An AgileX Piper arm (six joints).
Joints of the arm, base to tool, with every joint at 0 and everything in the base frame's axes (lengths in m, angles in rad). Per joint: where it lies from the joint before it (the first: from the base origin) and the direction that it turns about. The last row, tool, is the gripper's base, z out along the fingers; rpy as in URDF.
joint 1: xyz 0.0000 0.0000 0.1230 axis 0 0 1
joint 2: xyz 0.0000 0.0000 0.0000 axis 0 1 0
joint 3: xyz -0.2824 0.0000 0.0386 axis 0 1 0
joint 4: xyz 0.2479 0.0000 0.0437 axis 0.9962 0 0.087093
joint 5: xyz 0.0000 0.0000 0.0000 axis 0 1 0
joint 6: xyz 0.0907 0.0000 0.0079 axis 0.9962 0 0.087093
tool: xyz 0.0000 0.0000 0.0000 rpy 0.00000 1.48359 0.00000
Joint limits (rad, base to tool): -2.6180..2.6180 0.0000..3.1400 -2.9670..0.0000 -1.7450..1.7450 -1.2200..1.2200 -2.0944..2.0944
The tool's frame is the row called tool.
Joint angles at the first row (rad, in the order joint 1, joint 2, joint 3, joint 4, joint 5, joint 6):
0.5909 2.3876 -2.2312 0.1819 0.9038 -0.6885
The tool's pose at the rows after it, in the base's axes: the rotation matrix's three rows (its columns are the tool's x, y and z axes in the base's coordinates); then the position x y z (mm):
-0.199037, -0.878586, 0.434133; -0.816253, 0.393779, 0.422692; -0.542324, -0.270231, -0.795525; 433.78, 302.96, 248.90
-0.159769, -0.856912, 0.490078; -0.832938, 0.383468, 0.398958; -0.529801, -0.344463, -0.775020; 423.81, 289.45, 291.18
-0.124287, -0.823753, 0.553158; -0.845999, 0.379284, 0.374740; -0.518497, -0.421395, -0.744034; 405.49, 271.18, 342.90
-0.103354, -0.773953, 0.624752; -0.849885, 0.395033, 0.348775; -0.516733, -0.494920, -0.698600; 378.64, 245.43, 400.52
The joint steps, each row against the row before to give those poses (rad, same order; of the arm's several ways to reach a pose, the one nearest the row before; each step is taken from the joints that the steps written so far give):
0.0000 -0.0484 -0.0215 -0.0456 0.0292 0.0000
-0.0023 -0.0858 -0.0018 -0.0643 0.0455 -0.0017
0.0000 -0.1093 -0.0025 -0.0667 0.0607 0.0000
-0.0024 -0.1276 -0.0065 -0.0668 0.0706 0.0076

